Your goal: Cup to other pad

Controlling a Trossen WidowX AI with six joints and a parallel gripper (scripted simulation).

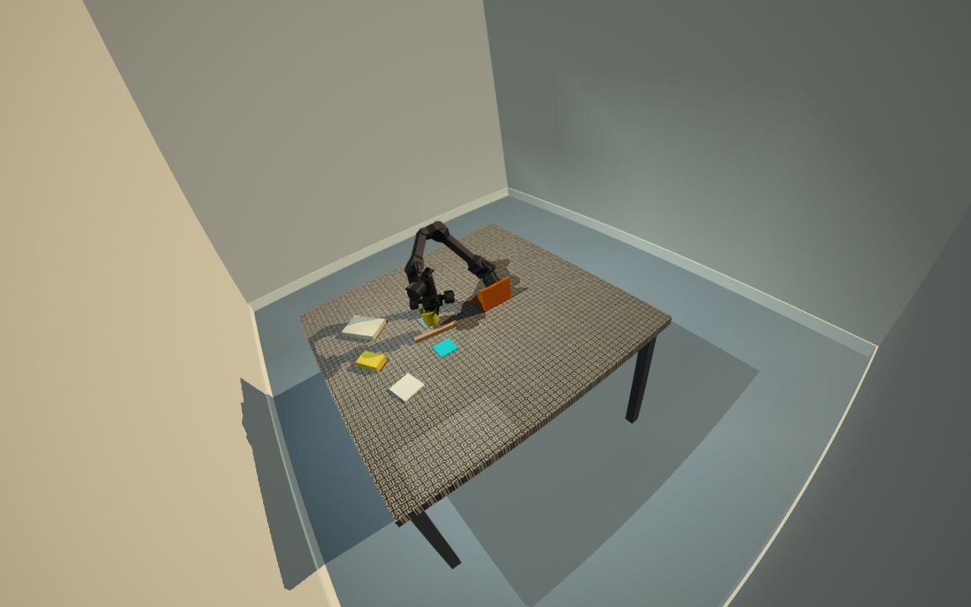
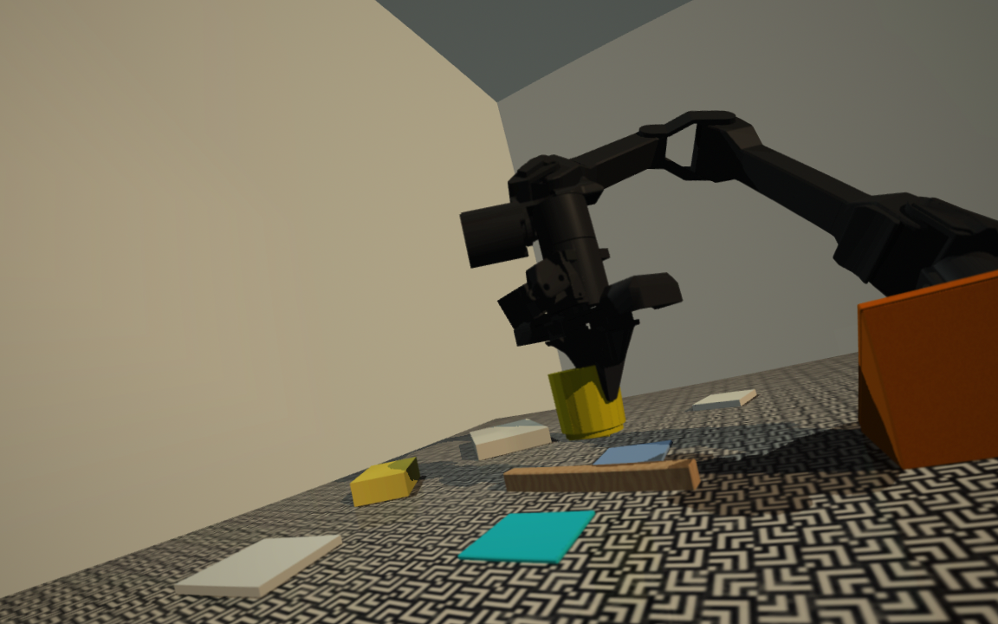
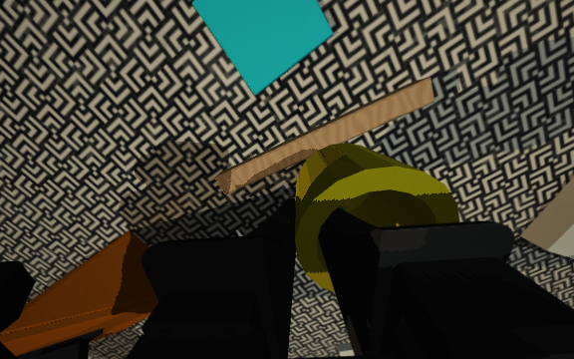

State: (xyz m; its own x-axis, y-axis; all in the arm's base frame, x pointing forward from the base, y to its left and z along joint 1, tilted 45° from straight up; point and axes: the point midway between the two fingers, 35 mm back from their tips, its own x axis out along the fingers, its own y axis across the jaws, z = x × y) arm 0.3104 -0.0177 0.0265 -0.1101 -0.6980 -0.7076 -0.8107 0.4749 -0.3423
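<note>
The cyan pad lies 6 cm ahead of my gripper tip, 11 cm to the left of it and 9 cm below it. The rest, counted from my gripper tip: blue marble: 1 cm ahead, 2 cm to the right, 2 cm below; yellow cup: 2 cm ahead, 2 cm to the right; wooden bar: 3 cm ahead, 1 cm to the left, 8 cm below.
</note>
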